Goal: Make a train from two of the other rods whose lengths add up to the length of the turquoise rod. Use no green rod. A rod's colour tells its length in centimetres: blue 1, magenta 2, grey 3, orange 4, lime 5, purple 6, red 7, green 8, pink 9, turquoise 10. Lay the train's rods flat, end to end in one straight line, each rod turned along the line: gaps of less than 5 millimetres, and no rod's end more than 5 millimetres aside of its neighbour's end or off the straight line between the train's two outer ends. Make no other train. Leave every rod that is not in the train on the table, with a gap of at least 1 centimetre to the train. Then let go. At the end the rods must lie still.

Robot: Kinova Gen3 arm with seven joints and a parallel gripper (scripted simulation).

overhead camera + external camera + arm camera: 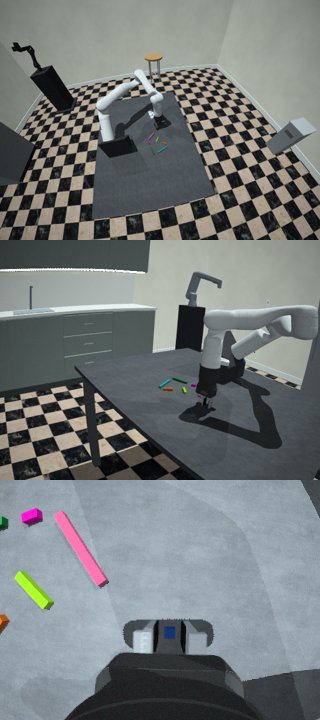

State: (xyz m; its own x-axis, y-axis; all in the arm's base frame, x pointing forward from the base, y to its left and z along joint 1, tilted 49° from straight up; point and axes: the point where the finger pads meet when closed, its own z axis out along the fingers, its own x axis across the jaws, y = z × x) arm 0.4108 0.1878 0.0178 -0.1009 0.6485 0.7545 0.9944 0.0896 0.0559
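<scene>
Now: the small blue rod 1 cm below my hand. From my hand the other things lie so: lime rod (2 cm behind, 15 cm to the right, 1 cm below); then pink rod (7 cm behind, 10 cm to the right, 1 cm below); then magenta rod (10 cm behind, 17 cm to the right, 1 cm below).
</scene>
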